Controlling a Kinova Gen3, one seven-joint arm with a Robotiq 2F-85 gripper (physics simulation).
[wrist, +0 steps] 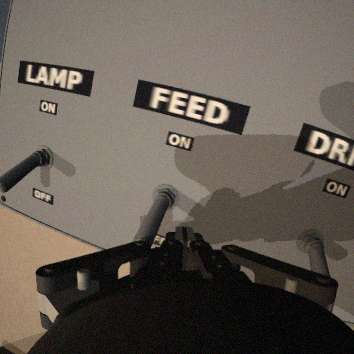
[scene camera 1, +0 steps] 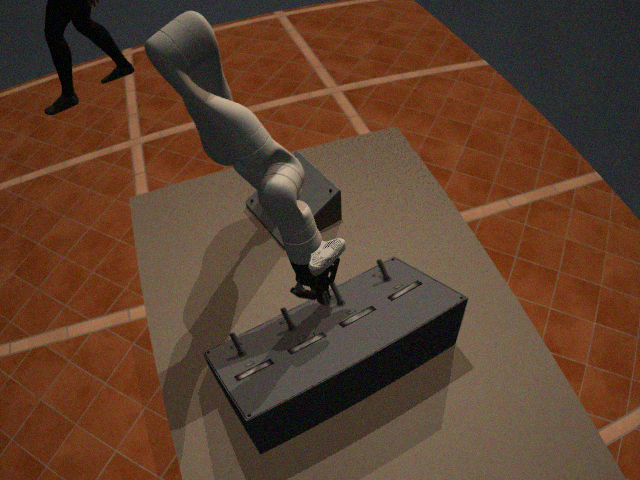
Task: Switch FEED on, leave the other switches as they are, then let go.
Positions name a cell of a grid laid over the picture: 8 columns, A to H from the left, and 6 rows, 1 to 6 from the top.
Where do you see a feed switch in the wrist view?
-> At D4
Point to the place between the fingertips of my gripper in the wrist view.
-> E5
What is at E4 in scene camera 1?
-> My gripper.
